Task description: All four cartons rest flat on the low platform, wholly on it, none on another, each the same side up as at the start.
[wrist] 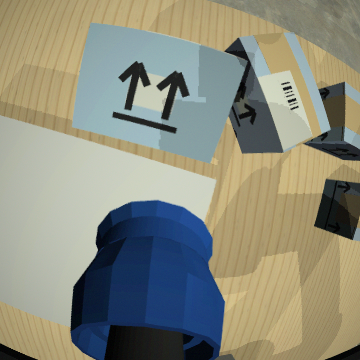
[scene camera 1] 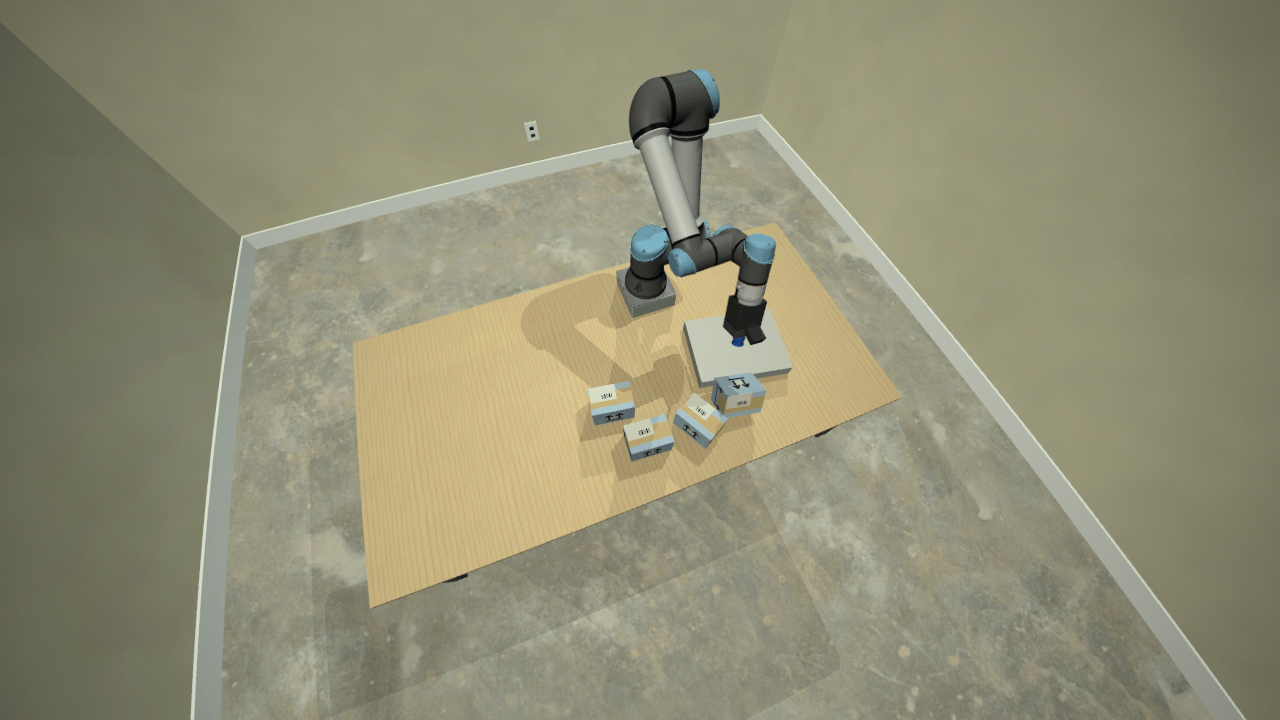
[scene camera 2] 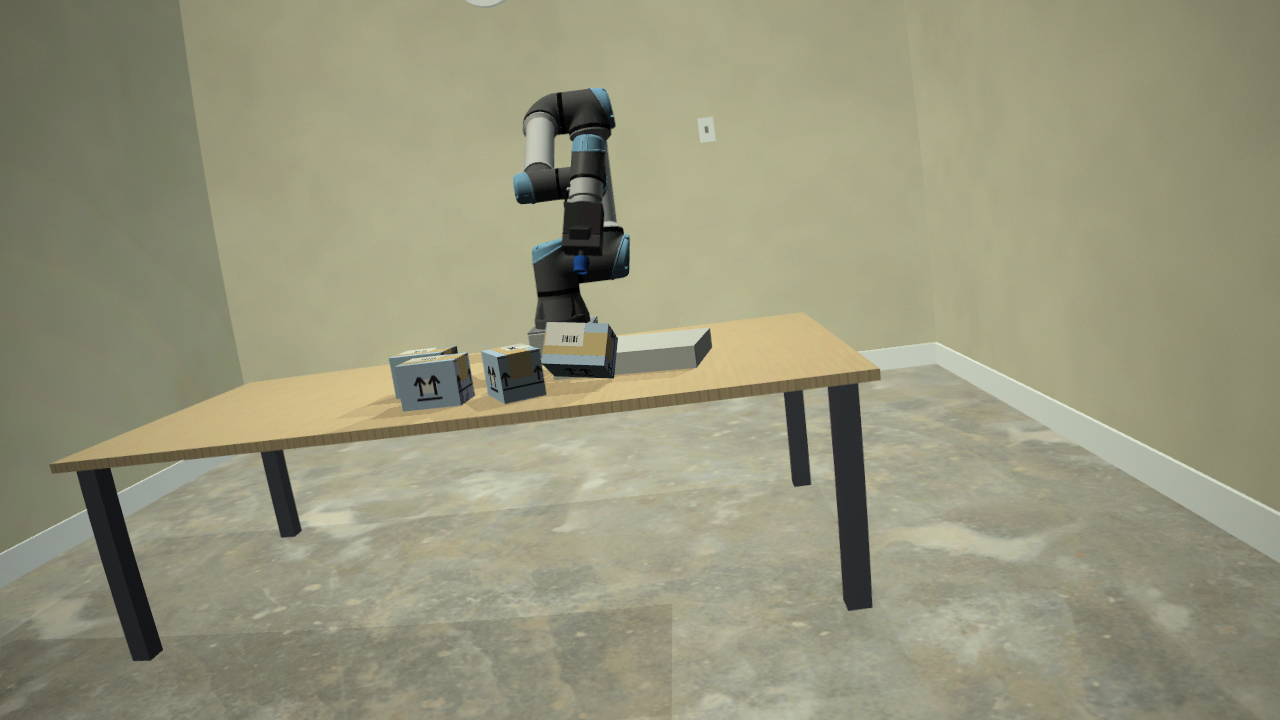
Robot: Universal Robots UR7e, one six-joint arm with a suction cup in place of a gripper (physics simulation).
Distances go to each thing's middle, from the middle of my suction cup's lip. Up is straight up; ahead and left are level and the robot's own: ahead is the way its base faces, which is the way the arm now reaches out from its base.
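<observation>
Low grey platform [scene camera 1: 713, 355]: from my suction cup, 90 mm to the left, 70 mm behind, 210 mm below.
</observation>
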